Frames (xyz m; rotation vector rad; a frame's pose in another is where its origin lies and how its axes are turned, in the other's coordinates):
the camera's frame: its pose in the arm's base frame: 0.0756 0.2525 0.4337 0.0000 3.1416 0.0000
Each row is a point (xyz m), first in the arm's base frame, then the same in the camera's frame.
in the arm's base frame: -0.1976 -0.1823 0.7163
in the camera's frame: 0.2732 -0.4348 -0.2826
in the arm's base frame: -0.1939 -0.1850 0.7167
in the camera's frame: 0.2695 -0.4375 -0.2830
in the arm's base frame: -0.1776 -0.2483 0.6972
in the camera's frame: 0.2532 -0.5008 -0.2635
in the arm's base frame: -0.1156 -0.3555 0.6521
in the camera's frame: 0.1912 -0.6080 -0.2184
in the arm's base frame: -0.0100 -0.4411 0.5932
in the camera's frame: 0.0856 -0.6936 -0.1595
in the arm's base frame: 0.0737 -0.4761 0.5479
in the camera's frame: 0.0019 -0.7286 -0.1142
